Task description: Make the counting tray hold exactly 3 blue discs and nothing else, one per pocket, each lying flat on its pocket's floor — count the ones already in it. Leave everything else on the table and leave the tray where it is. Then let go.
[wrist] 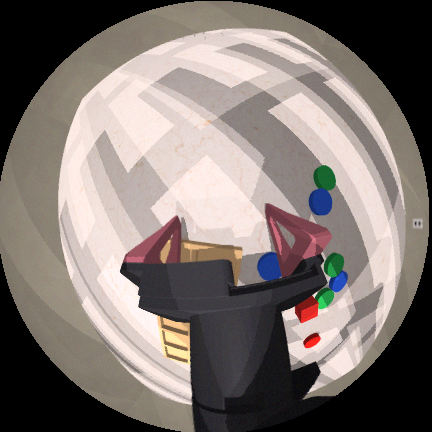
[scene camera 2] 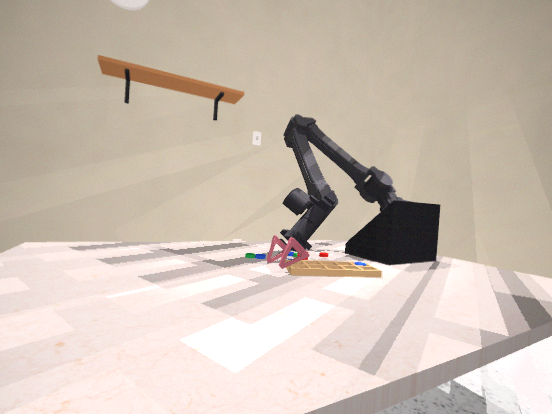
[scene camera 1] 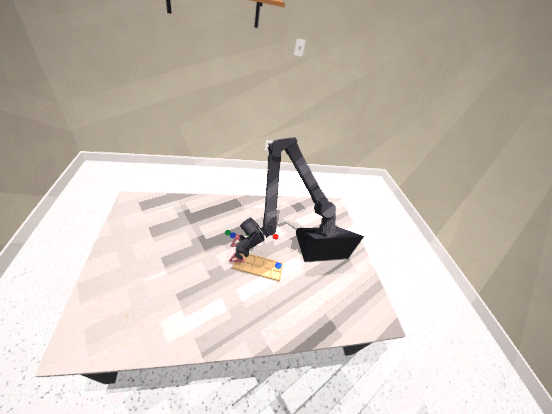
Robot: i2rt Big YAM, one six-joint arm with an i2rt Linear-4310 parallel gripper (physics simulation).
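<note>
The tan counting tray [scene camera 1: 269,273] [scene camera 2: 340,273] [wrist: 215,246] stands on the table. A blue disc [scene camera 1: 278,265] [scene camera 2: 360,263] is in its end pocket nearest the arm's base; whether it lies flat is too small to tell. My gripper [scene camera 1: 232,253] [scene camera 2: 276,264] [wrist: 222,213] is open and empty, low at the tray's far end. In the wrist view, a loose blue disc [wrist: 270,266] lies beside the tray, partly hidden by the right finger. A second blue disc [wrist: 320,202] [scene camera 1: 233,235] [scene camera 2: 260,256] lies further right, and a third blue disc [wrist: 338,281] lies among the green ones.
A green disc [wrist: 324,178] [scene camera 1: 228,232] [scene camera 2: 250,255] lies beside the second blue disc. Two more green discs [wrist: 334,265] [wrist: 324,298], a red cube [wrist: 306,309] and a red disc [wrist: 312,340] [scene camera 1: 275,236] [scene camera 2: 324,254] lie toward the black base [scene camera 1: 327,246] [scene camera 2: 400,235].
</note>
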